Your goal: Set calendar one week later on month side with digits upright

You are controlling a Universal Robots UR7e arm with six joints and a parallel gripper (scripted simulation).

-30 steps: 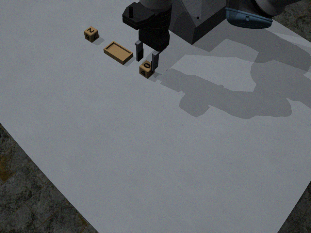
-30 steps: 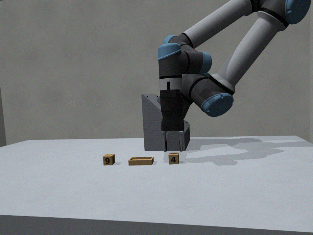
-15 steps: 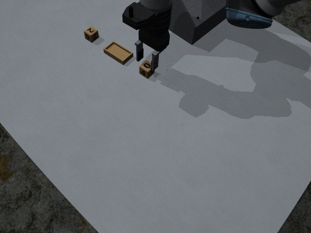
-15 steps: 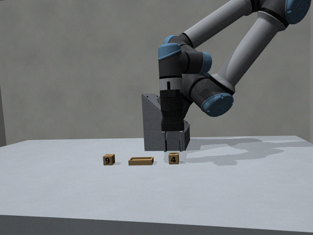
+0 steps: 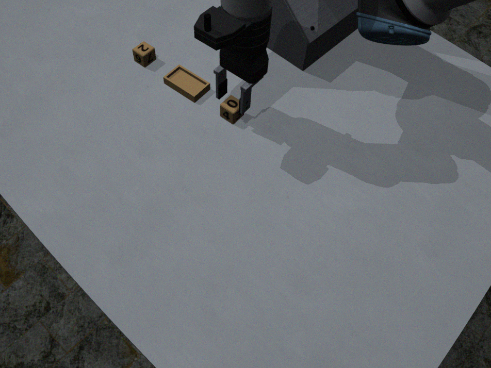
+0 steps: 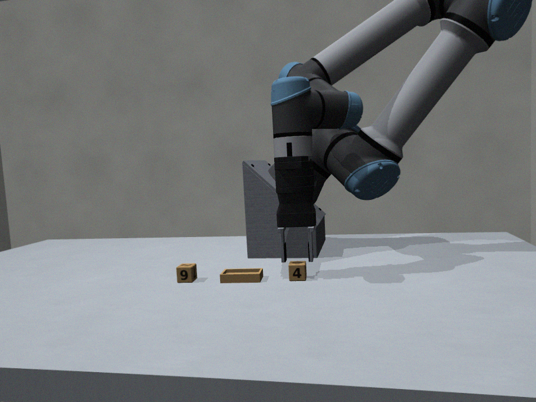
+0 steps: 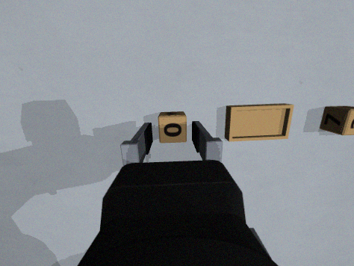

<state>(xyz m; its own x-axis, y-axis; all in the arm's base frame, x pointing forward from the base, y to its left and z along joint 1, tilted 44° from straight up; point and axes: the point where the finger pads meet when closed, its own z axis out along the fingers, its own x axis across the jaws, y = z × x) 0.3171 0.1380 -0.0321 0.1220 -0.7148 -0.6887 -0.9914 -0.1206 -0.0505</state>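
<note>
My hand is 11 cm to the left of the wooden tray, 4 cm above it and 1 cm short of it.
</note>
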